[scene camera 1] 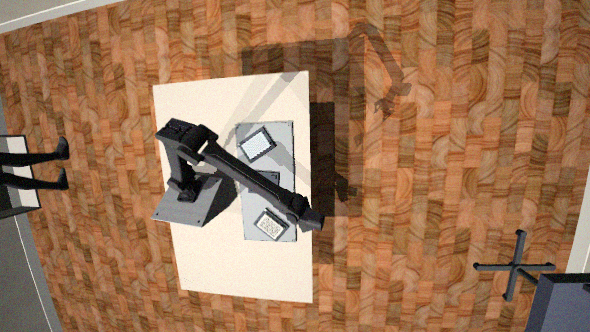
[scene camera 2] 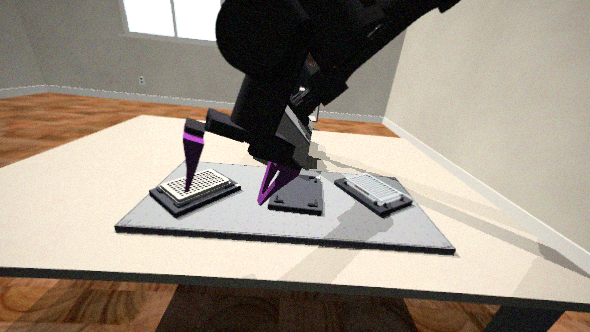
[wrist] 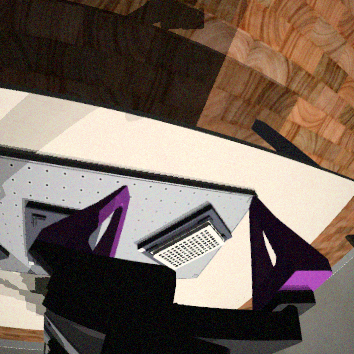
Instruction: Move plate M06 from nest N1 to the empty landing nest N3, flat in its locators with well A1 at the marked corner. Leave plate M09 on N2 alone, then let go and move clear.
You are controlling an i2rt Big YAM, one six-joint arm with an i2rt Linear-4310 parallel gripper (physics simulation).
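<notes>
A cream plate with dark wells (scene camera 1: 271,226) (scene camera 2: 197,185) (wrist: 192,246) sits in a dark nest at one end of the grey perforated board (scene camera 2: 240,227) (wrist: 150,192). A white plate (scene camera 1: 257,145) (scene camera 2: 375,187) sits in the nest at the other end. I cannot read which is M06 or M09. The empty middle nest (scene camera 1: 272,176) (scene camera 2: 300,192) (wrist: 40,227) has small corner locators. My gripper (scene camera 2: 223,197) (wrist: 188,196) is open and empty above the board, fingers pointing down. In the wrist view the cream plate shows between the fingers, apart from them. The fingers are hidden in scene camera 1.
The board lies on a cream table (scene camera 1: 240,270) (scene camera 2: 75,245) (wrist: 225,165). The arm's grey base (scene camera 1: 175,212) stands at the table's opposite edge. The forearm passes over the middle nest. A person's legs (scene camera 1: 50,155) and a star-shaped stand (scene camera 1: 515,266) are off the table.
</notes>
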